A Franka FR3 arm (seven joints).
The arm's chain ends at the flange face. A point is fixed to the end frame.
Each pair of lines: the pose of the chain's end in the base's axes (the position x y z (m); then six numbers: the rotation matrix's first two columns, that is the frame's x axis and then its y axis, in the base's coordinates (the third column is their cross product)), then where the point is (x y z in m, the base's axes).
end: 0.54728 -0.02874 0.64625 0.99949 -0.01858 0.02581 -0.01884 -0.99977 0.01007
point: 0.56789 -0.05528 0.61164
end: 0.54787 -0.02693 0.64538 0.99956 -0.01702 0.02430 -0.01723 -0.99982 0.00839
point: 0.56847 -0.05338 0.61070
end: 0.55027 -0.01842 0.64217 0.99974 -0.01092 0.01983 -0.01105 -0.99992 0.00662
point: 0.57088 -0.04468 0.60735
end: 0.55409 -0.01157 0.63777 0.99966 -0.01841 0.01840 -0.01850 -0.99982 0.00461
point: 0.57445 -0.03791 0.60287
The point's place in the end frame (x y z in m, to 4 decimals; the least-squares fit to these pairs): 0.0202 0.0258 0.0354
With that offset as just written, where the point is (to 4 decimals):
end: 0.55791 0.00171 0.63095 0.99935 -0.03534 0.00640 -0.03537 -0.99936 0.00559
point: 0.5774 -0.0250 0.5958
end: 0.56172 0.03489 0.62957 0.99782 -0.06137 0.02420 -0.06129 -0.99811 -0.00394
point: 0.5812 0.0080 0.5946
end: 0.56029 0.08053 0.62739 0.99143 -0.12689 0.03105 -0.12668 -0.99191 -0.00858
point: 0.5782 0.0525 0.5924
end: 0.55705 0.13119 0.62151 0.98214 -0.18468 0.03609 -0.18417 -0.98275 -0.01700
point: 0.5735 0.1025 0.5864
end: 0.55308 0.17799 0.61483 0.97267 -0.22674 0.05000 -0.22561 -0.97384 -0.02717
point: 0.5688 0.1488 0.5798
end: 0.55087 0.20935 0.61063 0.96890 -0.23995 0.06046 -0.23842 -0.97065 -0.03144
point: 0.5666 0.1800 0.5757
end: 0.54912 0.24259 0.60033 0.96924 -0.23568 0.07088 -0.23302 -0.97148 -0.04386
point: 0.5655 0.2137 0.5654
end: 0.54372 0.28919 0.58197 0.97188 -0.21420 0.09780 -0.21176 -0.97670 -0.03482
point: 0.5615 0.2601 0.5478
